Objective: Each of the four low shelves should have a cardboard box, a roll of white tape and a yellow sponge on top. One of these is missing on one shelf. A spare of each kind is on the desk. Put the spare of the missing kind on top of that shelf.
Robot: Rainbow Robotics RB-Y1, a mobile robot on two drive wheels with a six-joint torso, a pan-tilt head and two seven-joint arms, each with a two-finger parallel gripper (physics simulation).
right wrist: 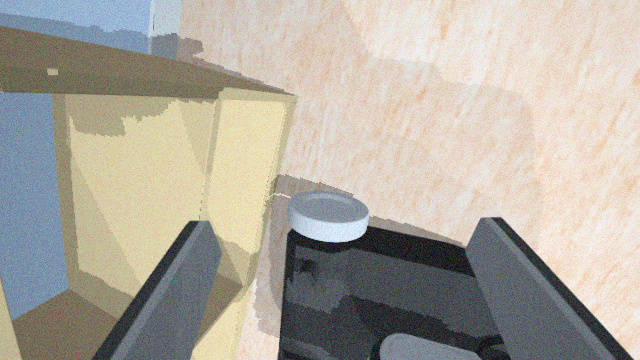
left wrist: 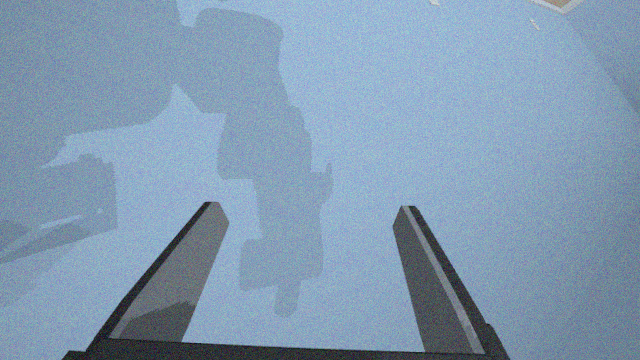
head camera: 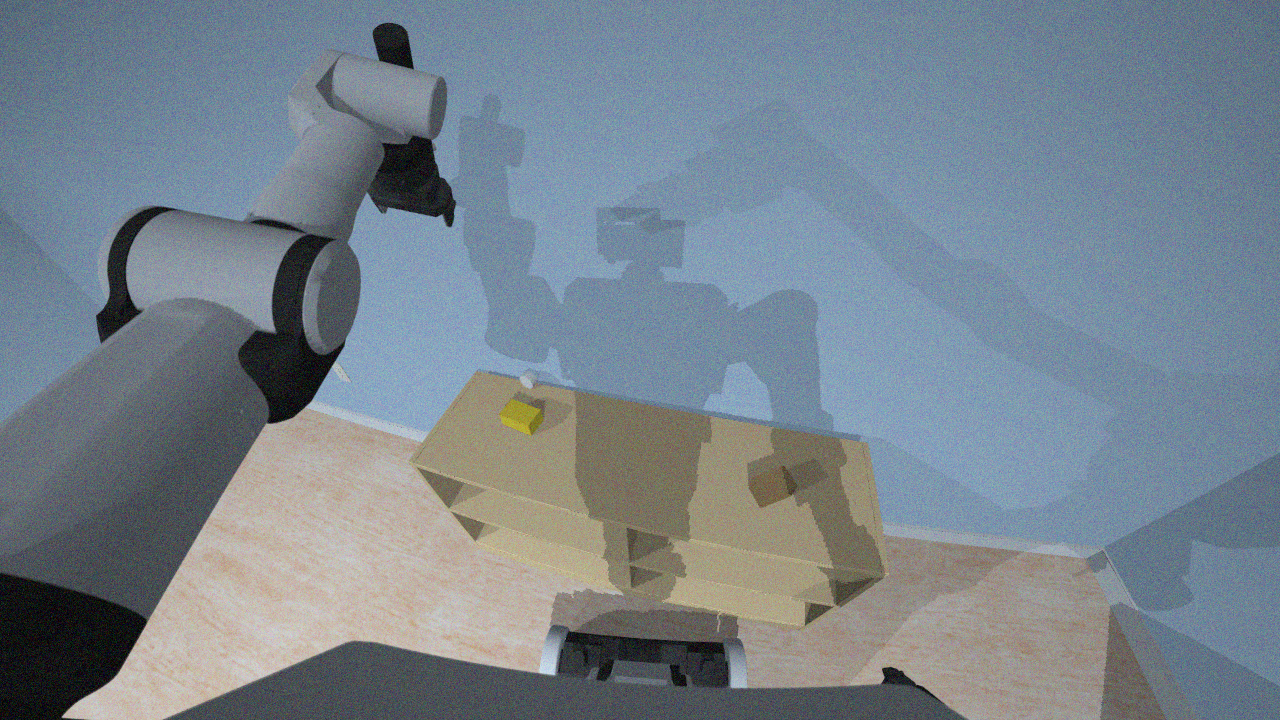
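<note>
On the head camera you'd find my left gripper (head camera: 417, 215) along with a cardboard box (head camera: 775, 485). The left wrist view has that same left gripper (left wrist: 309, 214), and in the right wrist view there's my right gripper (right wrist: 343, 236).
</note>
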